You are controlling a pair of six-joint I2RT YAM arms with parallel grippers.
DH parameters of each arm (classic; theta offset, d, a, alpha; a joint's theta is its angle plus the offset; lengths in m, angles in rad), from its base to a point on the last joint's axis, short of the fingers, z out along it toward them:
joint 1: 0 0.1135 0.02 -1.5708
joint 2: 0 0 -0.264 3.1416
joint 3: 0.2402 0 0.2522 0
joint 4: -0.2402 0 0.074 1.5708
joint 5: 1.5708 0 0 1.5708
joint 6: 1.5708 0.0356 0 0
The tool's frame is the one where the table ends.
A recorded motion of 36 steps. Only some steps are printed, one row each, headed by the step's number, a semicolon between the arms.
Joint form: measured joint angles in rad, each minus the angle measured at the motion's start. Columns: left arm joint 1, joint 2, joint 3, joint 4, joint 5, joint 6; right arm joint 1, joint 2, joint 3, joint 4, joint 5, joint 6.
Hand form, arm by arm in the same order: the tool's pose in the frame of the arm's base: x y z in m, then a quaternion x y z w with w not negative. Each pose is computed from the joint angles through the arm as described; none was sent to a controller.
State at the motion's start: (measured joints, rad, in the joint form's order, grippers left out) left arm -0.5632 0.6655 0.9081 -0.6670 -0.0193 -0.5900; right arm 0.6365 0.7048 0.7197 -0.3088 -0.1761 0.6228
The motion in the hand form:
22: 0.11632 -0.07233 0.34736 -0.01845 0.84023 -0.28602 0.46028; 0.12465 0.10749 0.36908 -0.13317 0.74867 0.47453 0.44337
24: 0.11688 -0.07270 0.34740 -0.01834 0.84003 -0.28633 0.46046; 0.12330 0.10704 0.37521 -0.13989 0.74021 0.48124 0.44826
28: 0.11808 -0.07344 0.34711 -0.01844 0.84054 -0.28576 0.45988; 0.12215 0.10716 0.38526 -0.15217 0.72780 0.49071 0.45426
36: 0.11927 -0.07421 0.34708 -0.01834 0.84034 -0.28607 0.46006; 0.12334 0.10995 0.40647 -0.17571 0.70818 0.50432 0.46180
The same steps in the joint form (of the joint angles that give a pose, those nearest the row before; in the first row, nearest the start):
22: 0.0000 0.0034 -0.0042 0.0065 -0.0073 0.0000; 0.0000 0.0343 0.1683 -0.0076 -0.1781 -0.0381
24: 0.0000 0.0057 -0.0042 0.0095 -0.0069 0.0000; 0.0000 0.0343 0.1842 -0.0011 -0.1915 -0.0412
28: 0.0000 0.0111 -0.0042 0.0130 -0.0072 0.0000; 0.0000 0.0420 0.2148 0.0065 -0.2152 -0.0488
36: 0.0000 0.0160 -0.0042 0.0187 -0.0069 0.0000; 0.0008 0.0813 0.2941 0.0095 -0.2582 -0.0668

